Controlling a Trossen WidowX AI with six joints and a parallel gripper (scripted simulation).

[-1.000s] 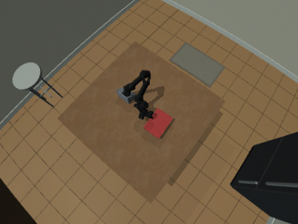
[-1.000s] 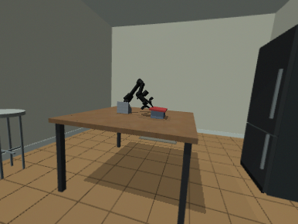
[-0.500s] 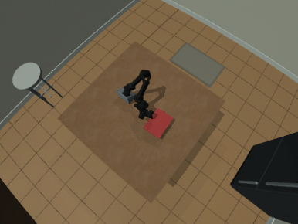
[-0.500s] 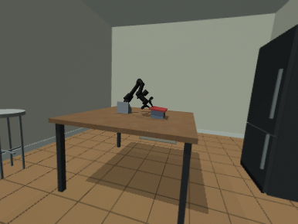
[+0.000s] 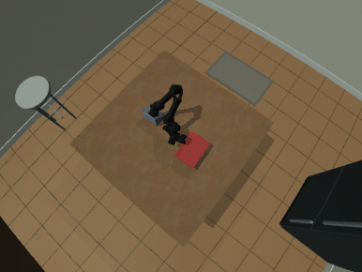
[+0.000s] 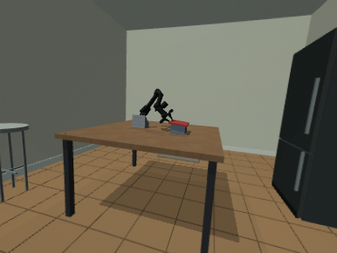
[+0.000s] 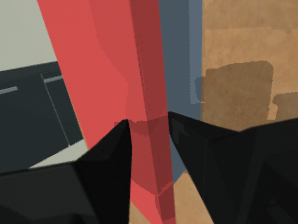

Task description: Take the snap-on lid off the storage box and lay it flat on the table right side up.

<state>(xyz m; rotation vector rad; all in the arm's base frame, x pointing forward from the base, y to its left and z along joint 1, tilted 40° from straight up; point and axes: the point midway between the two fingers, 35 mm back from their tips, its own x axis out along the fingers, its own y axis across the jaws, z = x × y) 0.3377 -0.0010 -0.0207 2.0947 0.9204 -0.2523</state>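
The red lid lies 8 cm ahead of my gripper tip and 1 cm to the left of it. Round my gripper tip: storage box 8 cm ahead, 1 cm to the left, 5 cm below.
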